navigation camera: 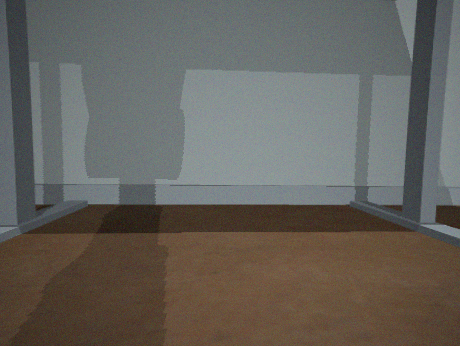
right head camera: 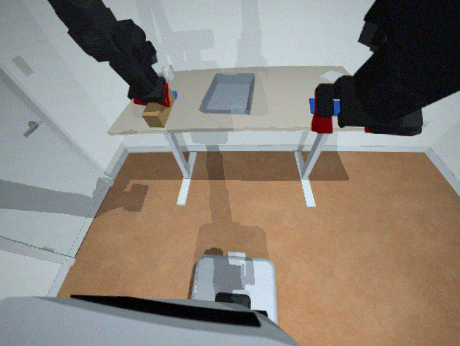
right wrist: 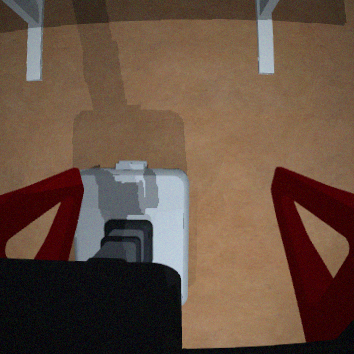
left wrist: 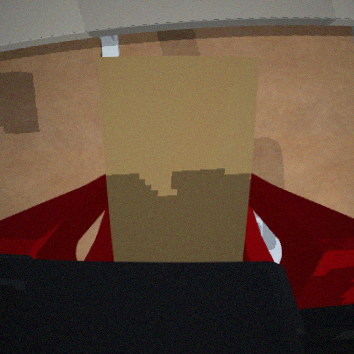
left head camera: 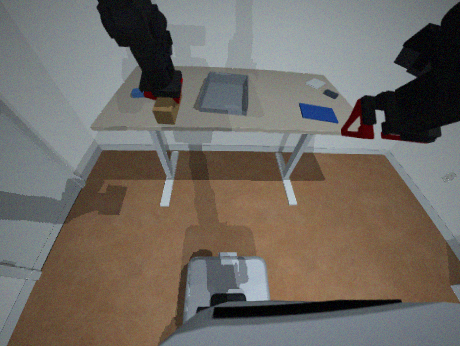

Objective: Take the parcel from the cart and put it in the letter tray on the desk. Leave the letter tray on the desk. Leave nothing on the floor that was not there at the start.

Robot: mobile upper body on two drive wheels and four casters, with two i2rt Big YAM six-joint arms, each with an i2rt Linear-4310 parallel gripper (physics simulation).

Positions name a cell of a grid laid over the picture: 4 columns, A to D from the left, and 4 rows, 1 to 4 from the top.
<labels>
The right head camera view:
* my left gripper: B2
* my right gripper: C2
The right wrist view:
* my right gripper: B3
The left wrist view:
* my left gripper: C3
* brown parcel: C2
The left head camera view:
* my left gripper: B2
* my right gripper: D2
</labels>
